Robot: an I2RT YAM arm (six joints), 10 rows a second.
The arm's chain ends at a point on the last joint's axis. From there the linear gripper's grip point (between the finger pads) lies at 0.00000 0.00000 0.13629 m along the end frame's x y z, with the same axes.
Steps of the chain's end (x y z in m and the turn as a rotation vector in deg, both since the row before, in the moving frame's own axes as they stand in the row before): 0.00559 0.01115 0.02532 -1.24 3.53 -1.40; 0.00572 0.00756 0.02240 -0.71 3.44 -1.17; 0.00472 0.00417 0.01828 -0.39 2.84 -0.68; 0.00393 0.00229 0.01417 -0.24 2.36 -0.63; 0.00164 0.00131 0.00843 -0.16 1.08 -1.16; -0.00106 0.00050 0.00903 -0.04 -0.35 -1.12
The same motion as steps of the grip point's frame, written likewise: 0.01402 0.01399 0.02503 -1.24 3.53 -1.40; 0.01391 0.00916 0.02214 -0.71 3.44 -1.17; 0.01148 0.00506 0.01811 -0.39 2.84 -0.68; 0.00955 0.00283 0.01405 -0.24 2.36 -0.63; 0.00421 0.00166 0.00841 -0.16 1.08 -1.16; -0.00189 0.00060 0.00903 -0.04 -0.35 -1.12
